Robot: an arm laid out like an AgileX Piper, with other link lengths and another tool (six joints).
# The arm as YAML. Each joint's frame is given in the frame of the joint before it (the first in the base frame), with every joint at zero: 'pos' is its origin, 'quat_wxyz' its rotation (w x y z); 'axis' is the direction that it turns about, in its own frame. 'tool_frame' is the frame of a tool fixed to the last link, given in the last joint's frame.
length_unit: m
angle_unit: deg
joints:
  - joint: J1
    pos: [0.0, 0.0, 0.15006]
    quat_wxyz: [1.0, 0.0, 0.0, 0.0]
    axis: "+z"
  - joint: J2
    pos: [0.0, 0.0, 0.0]
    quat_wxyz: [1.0, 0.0, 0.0, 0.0]
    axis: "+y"
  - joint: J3
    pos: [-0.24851, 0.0, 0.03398]
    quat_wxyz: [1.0, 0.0, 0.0, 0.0]
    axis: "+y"
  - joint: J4
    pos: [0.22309, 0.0, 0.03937]
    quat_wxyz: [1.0, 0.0, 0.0, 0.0]
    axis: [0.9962, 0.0, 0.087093]
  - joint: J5
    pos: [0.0, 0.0, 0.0]
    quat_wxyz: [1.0, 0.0, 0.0, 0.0]
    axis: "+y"
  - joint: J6
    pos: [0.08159, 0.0, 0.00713]
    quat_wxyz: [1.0, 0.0, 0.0, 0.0]
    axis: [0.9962, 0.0, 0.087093]
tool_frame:
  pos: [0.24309, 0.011, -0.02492]
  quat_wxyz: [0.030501, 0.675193, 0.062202, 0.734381]
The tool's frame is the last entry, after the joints.
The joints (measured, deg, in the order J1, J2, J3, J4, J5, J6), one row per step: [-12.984, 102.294, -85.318, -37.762, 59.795, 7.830]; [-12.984, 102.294, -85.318, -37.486, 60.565, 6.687]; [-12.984, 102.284, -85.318, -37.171, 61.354, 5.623]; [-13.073, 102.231, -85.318, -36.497, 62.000, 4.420]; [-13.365, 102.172, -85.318, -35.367, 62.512, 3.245]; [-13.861, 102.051, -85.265, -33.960, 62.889, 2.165]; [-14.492, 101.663, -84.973, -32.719, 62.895, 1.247]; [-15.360, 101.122, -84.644, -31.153, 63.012, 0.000]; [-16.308, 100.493, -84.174, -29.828, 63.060, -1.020]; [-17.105, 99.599, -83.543, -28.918, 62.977, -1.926]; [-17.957, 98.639, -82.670, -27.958, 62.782, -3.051]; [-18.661, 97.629, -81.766, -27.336, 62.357, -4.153]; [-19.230, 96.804, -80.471, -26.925, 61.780, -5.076]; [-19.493, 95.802, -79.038, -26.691, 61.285, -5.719]
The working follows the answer.
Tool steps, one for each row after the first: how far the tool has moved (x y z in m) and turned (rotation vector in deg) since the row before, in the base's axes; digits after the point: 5 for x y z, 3 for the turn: [-0.00462, 0.00045, -0.00077, 0.058, 1.234, 0.369]; [-0.00466, 0.00072, -0.00081, 0.126, 1.183, 0.297]; [-0.00408, 0.00176, -0.00142, 0.439, 1.026, 0.340]; [-0.00395, 0.00276, -0.00261, 0.885, 0.784, 0.118]; [-0.00399, 0.00310, -0.00315, 1.167, 0.528, -0.120]; [-0.00329, 0.00195, -0.00198, 1.003, 0.116, -0.133]; [-0.00464, 0.00213, -0.00189, 1.239, 0.161, -0.206]; [-0.00513, 0.00104, -0.00135, 1.051, 0.059, -0.374]; [-0.00448, 0.00014, 0.00060, 0.625, -0.124, -0.164]; [-0.00519, 0.00032, -0.00014, 0.662, 0.020, 0.018]; [-0.00369, -0.00060, 0.00091, 0.289, -0.126, 0.319]; [-0.00471, -0.00011, -0.00162, 0.267, 0.256, 0.405]; [-0.00453, 0.00107, -0.00103, 0.151, 0.206, 0.465]
Tool pose at each row, in the base's axes (x y z in m, rotation vector in deg; rounded; the steps above come from the unrounded poses): [0.33266, -0.25154, 0.08988, 144.895, 1.447, 17.669]; [0.32804, -0.25109, 0.08911, 145.165, 2.387, 16.260]; [0.32338, -0.25037, 0.08829, 145.477, 3.208, 14.890]; [0.31930, -0.24862, 0.08687, 146.067, 3.987, 13.759]; [0.31535, -0.24586, 0.08427, 147.054, 4.348, 12.884]; [0.31136, -0.24276, 0.08112, 148.281, 4.281, 12.266]; [0.30807, -0.24081, 0.07914, 149.291, 4.060, 12.156]; [0.30342, -0.23867, 0.07726, 150.540, 3.737, 11.980]; [0.29830, -0.23764, 0.07591, 151.586, 3.169, 11.862]; [0.29382, -0.23750, 0.07651, 152.189, 2.855, 12.021]; [0.28863, -0.23718, 0.07637, 152.850, 2.824, 12.052]; [0.28495, -0.23778, 0.07728, 153.132, 3.183, 12.345]; [0.28024, -0.23789, 0.07567, 153.438, 3.781, 12.154]; [0.27571, -0.23682, 0.07464, 153.623, 4.455, 12.039]

